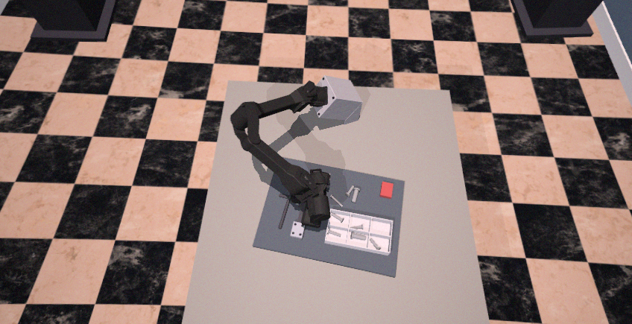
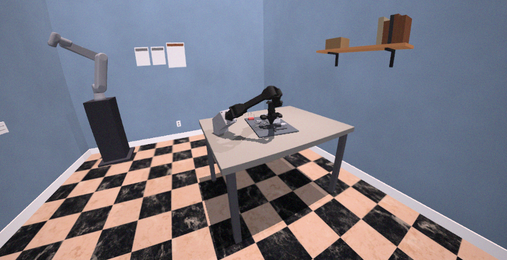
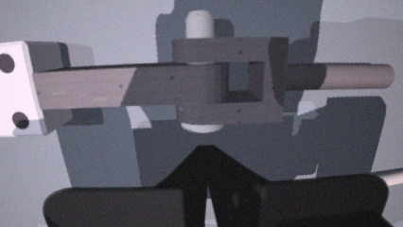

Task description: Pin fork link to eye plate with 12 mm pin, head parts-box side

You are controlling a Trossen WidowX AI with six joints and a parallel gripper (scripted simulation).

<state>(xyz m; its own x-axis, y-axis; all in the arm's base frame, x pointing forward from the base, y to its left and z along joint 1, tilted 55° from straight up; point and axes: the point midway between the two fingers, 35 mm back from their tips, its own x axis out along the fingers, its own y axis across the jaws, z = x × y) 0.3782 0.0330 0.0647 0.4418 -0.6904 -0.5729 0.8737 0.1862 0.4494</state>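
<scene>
Right now my hand is 4 cm to the left of the eye plate, 3 cm above it and 1 cm short of it. Also, from my hand: dark fork link 3 cm to the right, 3 cm below, 3 cm behind; then pin 8 cm to the left, 3 cm below, 2 cm behind; then dark mat 6 cm to the left, 4 cm below, 2 cm ahead.
</scene>
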